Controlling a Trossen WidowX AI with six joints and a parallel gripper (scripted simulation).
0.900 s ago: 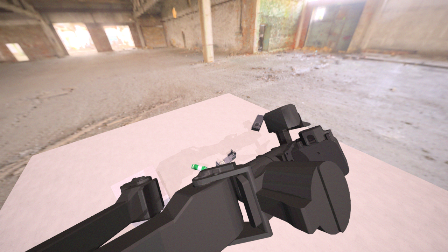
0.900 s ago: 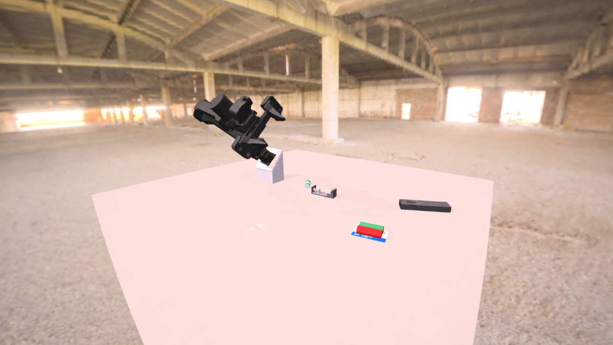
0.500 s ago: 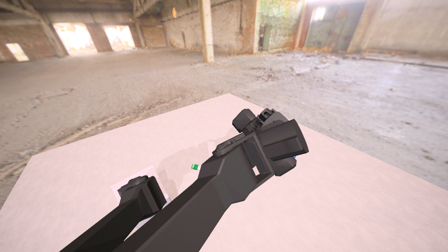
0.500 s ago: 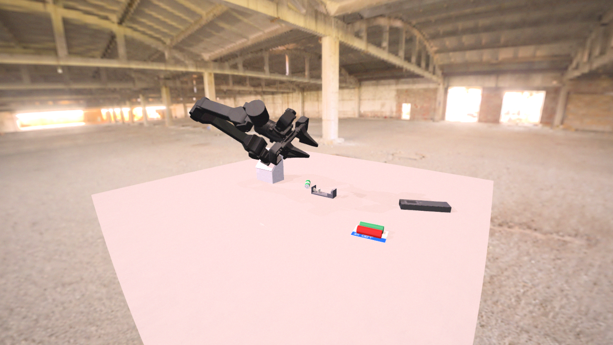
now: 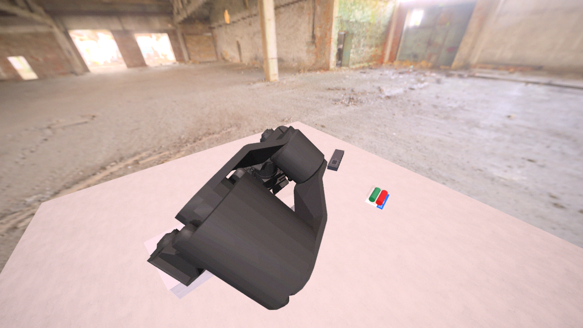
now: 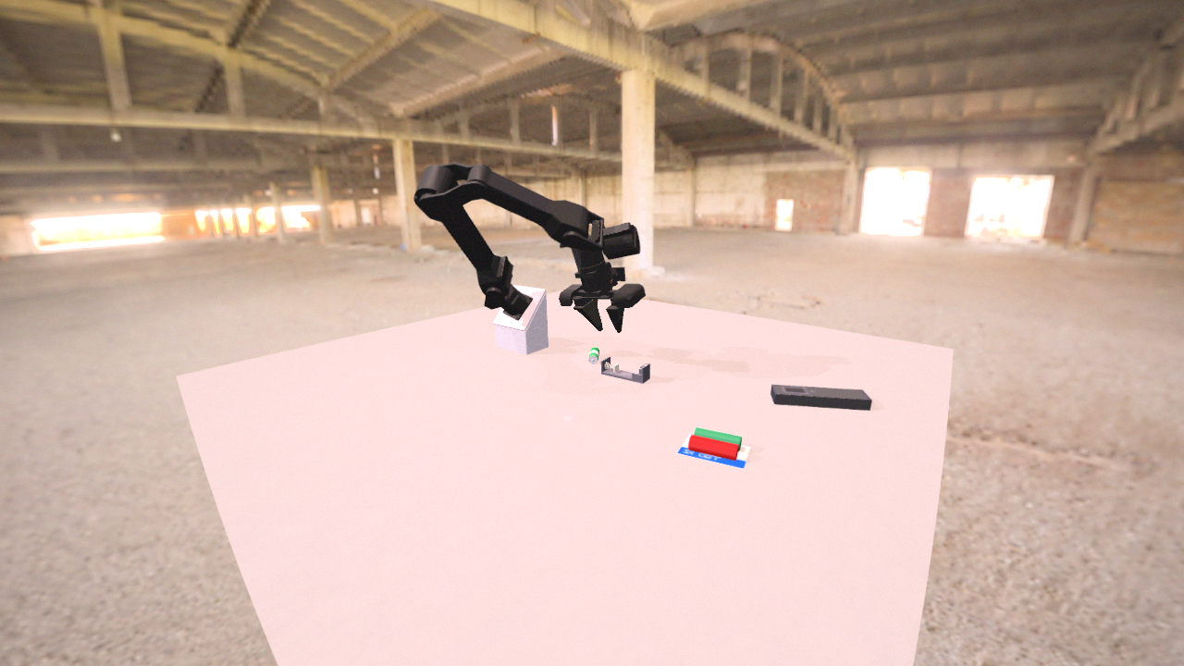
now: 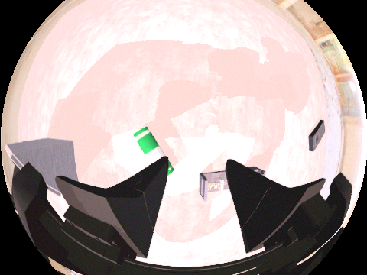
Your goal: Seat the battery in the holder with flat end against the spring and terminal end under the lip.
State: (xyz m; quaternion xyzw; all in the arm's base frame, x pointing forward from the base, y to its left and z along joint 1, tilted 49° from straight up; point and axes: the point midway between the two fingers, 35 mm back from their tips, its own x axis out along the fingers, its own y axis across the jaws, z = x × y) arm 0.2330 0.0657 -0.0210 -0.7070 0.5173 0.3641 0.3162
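My gripper tip is now 6 cm above the battery, 4 cm past it and 1 cm to the left of it. Round my gripper tip: flat black box (41 cm ahead, 10 cm to the left, 6 cm below); white card (35 cm ahead, 16 cm to the right, 6 cm below).
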